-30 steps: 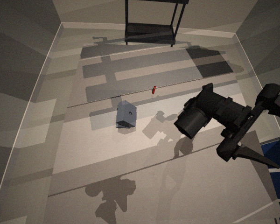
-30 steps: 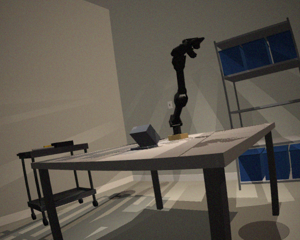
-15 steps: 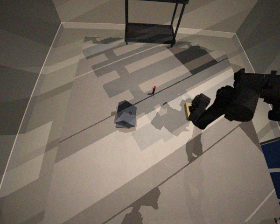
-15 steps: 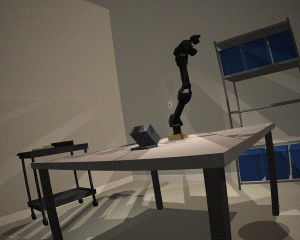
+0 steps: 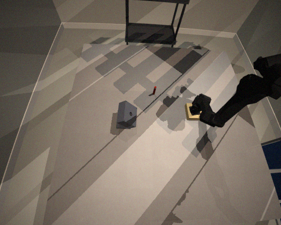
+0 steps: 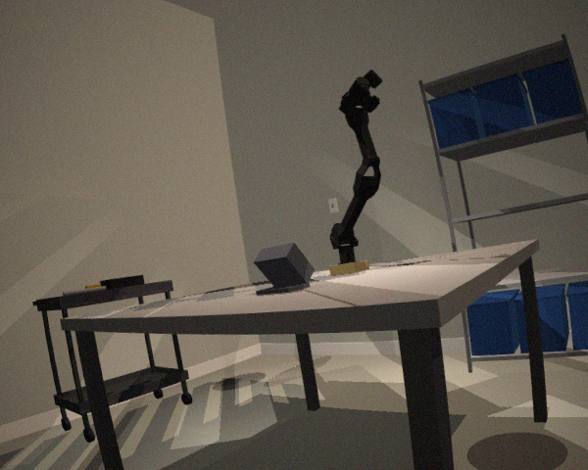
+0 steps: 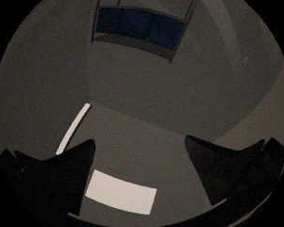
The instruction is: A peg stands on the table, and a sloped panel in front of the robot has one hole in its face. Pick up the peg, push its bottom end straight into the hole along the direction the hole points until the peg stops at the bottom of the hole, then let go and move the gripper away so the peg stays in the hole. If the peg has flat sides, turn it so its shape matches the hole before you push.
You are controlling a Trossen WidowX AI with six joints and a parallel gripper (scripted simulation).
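Right now my gripper tip is 30 cm short of the red peg, 38 cm to the left of it and 67 cm above it. Also, from my gripper tip: grey-blue panel block 51 cm ahead, 21 cm to the right, 66 cm below.
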